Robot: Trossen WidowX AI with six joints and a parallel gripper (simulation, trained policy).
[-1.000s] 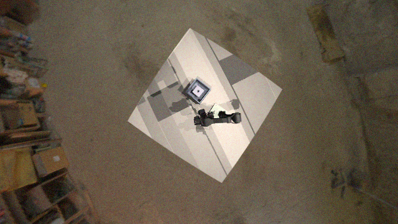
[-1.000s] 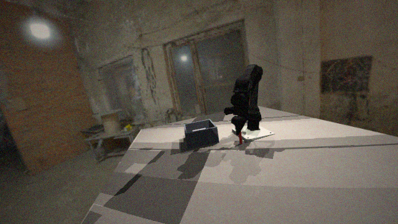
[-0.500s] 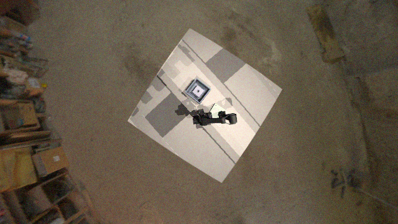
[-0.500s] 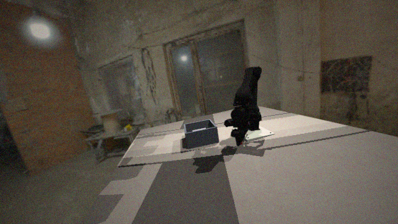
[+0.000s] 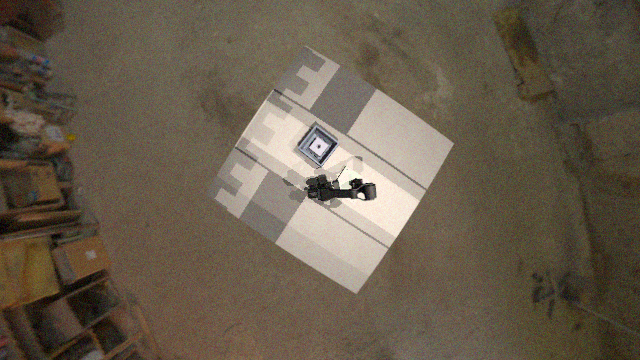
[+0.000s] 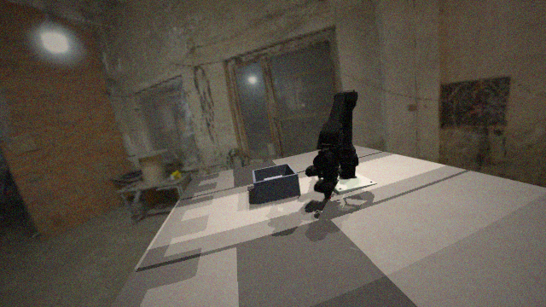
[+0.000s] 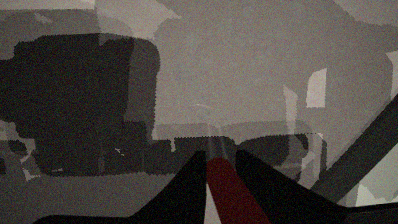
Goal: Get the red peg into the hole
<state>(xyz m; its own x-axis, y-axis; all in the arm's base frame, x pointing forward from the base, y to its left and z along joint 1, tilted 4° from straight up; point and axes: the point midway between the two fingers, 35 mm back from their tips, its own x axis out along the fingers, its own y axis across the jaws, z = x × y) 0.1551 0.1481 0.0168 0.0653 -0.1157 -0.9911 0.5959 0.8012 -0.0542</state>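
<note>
Right now the plate is 190 mm ahead of my gripper tip, 160 mm to the right of it and 40 mm above it. The rest, counted from my gripper tip: box: 190 mm ahead, 160 mm to the right, 20 mm above; red peg: 10 mm behind, 40 mm above.
</note>
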